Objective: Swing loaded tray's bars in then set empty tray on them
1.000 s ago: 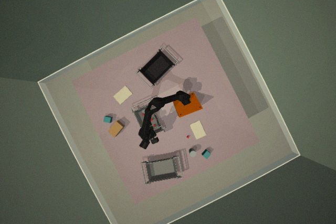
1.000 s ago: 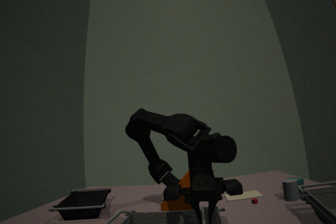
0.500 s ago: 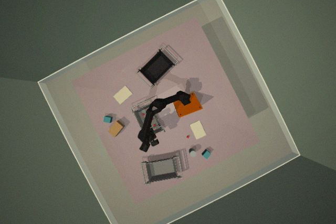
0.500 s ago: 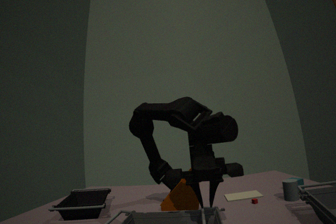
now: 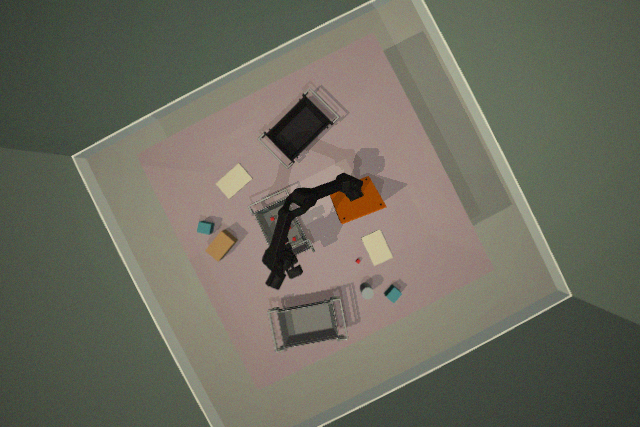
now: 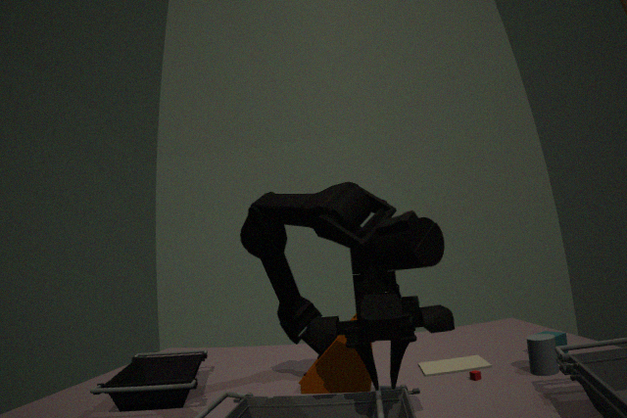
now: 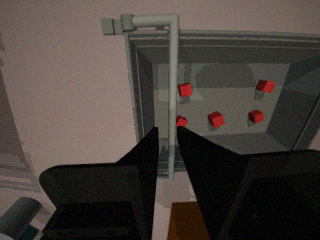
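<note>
My gripper tip is now 490 mm to the left of the black tray, 270 mm past it and 50 mm above it. The rest, counted from my gripper tip: small red cube (260 mm behind, 190 mm to the left, 80 mm below); grey cylinder (330 mm to the left, 240 mm behind, 60 mm below); tan block (290 mm ahead, 150 mm to the right, 60 mm below).
</note>
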